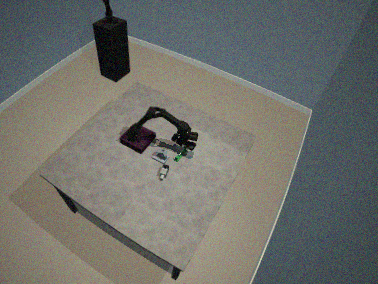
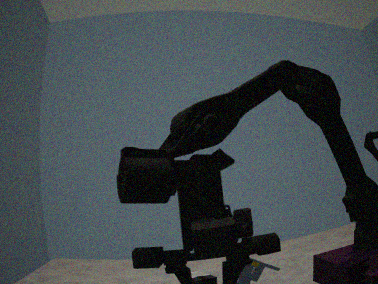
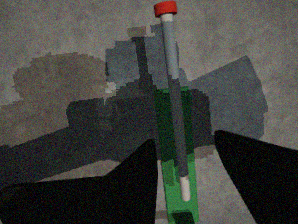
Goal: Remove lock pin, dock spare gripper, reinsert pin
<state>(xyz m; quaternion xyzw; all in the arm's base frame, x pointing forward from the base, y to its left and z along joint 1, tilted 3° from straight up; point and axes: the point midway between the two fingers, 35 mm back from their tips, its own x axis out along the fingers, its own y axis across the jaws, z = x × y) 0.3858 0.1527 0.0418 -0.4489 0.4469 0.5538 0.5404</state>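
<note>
My gripper tip is now 4 cm to the left of the green bar and 4 cm above it. Also, from my gripper tip: spare gripper: 1 cm behind, 26 cm to the right, 4 cm below; then grey socket block: 10 cm behind, 14 cm to the right, 1 cm below.
</note>
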